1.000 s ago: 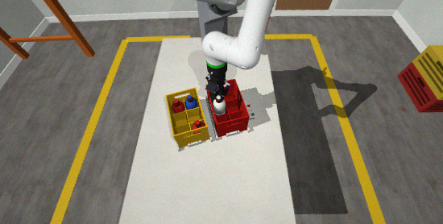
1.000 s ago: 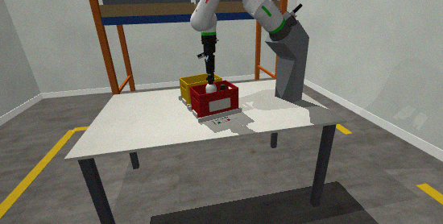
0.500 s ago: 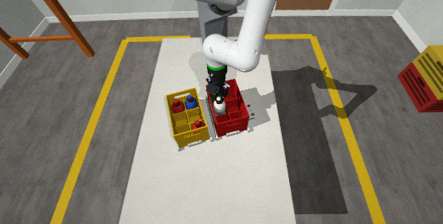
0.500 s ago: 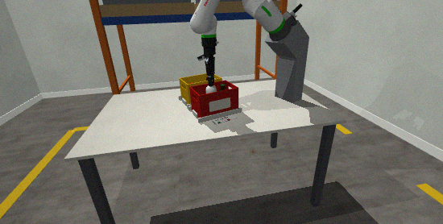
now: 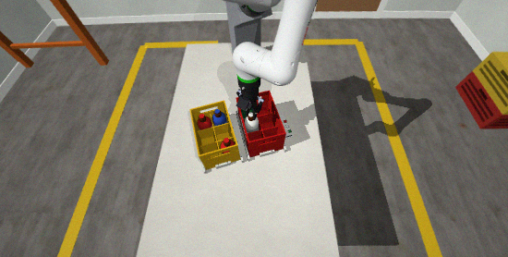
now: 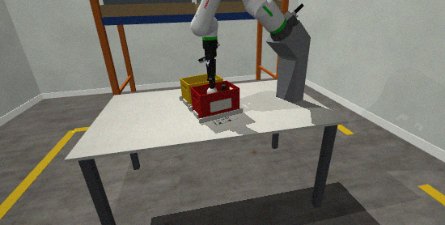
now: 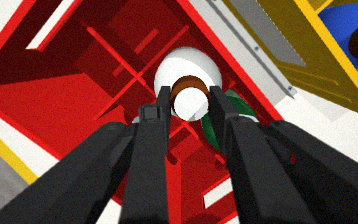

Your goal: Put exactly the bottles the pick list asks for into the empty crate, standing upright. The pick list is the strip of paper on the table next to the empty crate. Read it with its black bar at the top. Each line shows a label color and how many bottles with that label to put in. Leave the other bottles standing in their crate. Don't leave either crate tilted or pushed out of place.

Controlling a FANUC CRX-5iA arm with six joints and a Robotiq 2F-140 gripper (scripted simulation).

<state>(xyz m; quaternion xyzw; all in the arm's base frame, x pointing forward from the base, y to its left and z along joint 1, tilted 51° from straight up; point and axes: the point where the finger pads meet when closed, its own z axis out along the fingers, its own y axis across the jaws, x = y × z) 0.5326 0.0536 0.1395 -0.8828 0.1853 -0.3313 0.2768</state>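
My hand is 60 mm short of the red-labelled bottle, 250 mm to the left of it and 120 mm above it. Round my hand: white-capped bottle (80 mm below); green-label bottle (70 mm behind, 50 mm to the right, 120 mm below); red crate (20 mm behind, 40 mm to the left, 120 mm below).
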